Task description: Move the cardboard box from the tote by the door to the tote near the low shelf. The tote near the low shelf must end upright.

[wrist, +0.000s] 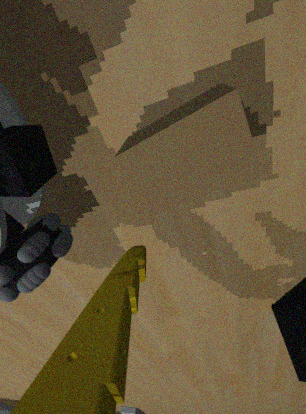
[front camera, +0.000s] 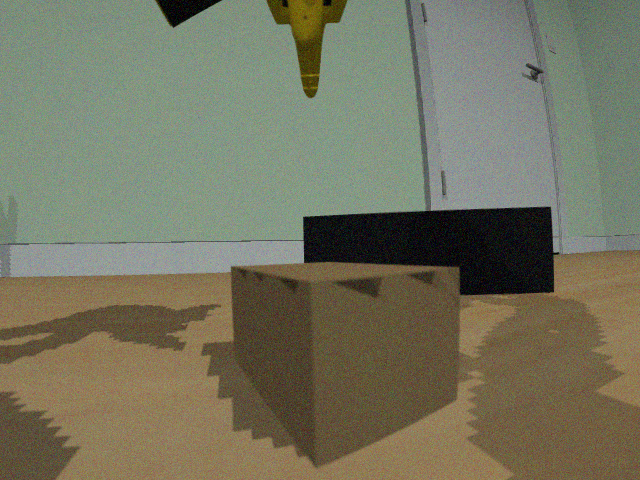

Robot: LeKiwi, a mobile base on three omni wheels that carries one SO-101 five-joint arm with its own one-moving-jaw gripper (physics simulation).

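Places are measured from the arm's base along level axes (x ahead, y left, z up), in millimetres.
Pixels of known places: hand at its tool point: (wrist: 145,259) (front camera: 306,42).
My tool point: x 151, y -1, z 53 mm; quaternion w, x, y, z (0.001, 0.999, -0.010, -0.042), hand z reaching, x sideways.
Ahead of a thing's pixels: the offset from my tool point to its top centre. Level surfaces: height alone.
A brown cardboard box {dz -92, dx +19, dy -6 mm} (front camera: 382,351) (wrist: 195,150) sits upright on the floor, large and close in the front view. In the wrist view its top blends with the floor and shadows. A black tote-like block {dz -42, dx +315, dy -161 mm} (front camera: 496,253) (wrist: 295,330) stands behind it, towards the door; its inside does not show. My gripper (front camera: 310,88) (wrist: 137,256) is open, with one notched jaw in the wrist view. It holds nothing and hangs above the box's height in the front view. In the wrist view the box lies past the jaw tip. The tote near the low shelf does not show.
A grey door (front camera: 485,118) stands in the green wall (front camera: 155,129) at the back right. One of my base's wheels (wrist: 37,257) and a black base part (wrist: 25,160) show at the wrist view's left edge. Shadows cross the wooden floor {dz -142 mm} (front camera: 155,403).
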